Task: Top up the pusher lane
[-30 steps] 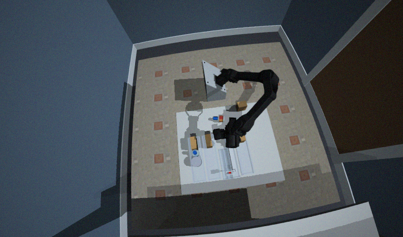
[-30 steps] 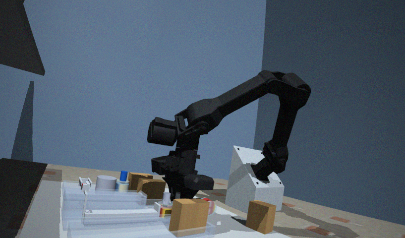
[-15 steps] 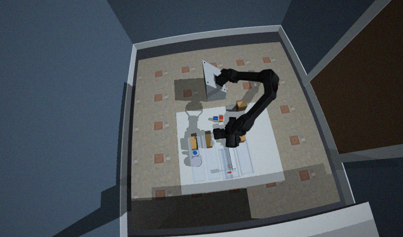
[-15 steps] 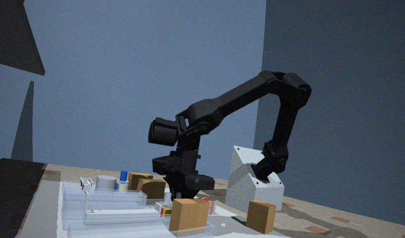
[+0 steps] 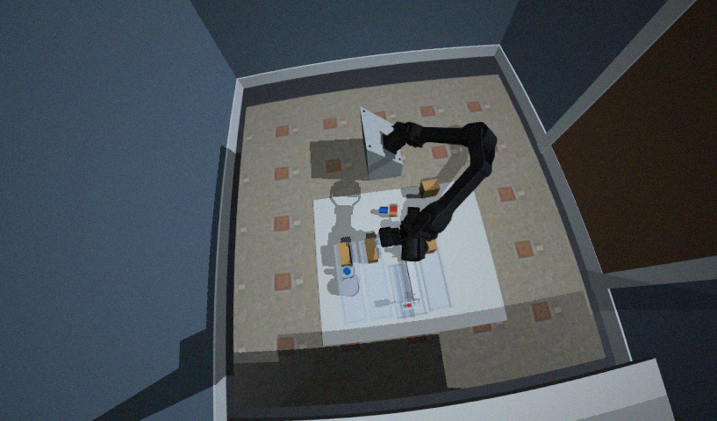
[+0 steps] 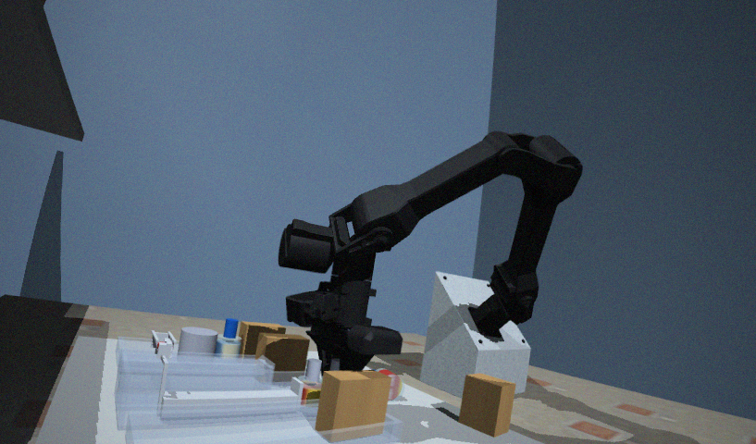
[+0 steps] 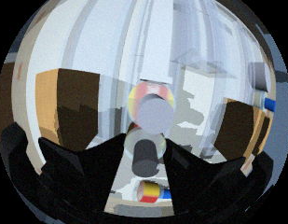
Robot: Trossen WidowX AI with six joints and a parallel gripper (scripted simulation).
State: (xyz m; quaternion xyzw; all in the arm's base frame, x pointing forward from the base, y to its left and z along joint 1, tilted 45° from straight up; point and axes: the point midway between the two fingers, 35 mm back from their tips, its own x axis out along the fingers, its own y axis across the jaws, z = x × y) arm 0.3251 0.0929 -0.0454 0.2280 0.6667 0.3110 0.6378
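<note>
The lane lies 150 mm ahead of my gripper tip, 10 mm to the right of it and 10 mm below it. Round my gripper tip: grey cylinder 200 mm to the right, 160 mm ahead.
</note>
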